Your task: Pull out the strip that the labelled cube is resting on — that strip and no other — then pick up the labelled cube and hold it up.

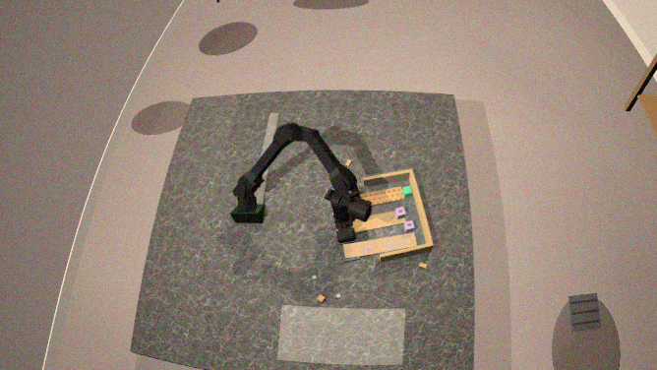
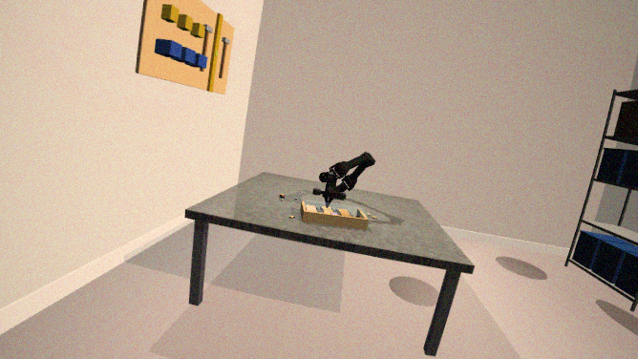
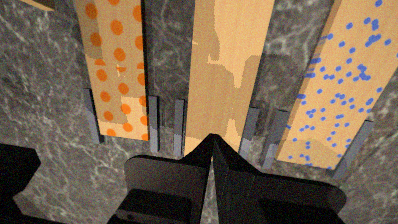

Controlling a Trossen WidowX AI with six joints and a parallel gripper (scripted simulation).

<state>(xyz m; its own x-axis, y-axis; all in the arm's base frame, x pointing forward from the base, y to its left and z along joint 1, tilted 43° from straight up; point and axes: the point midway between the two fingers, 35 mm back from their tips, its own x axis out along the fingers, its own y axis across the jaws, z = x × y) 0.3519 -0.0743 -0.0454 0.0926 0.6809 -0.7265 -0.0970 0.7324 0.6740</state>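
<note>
Right now my gripper tip is 100 mm short of the plain strip and 10 mm to the right of it.
</note>
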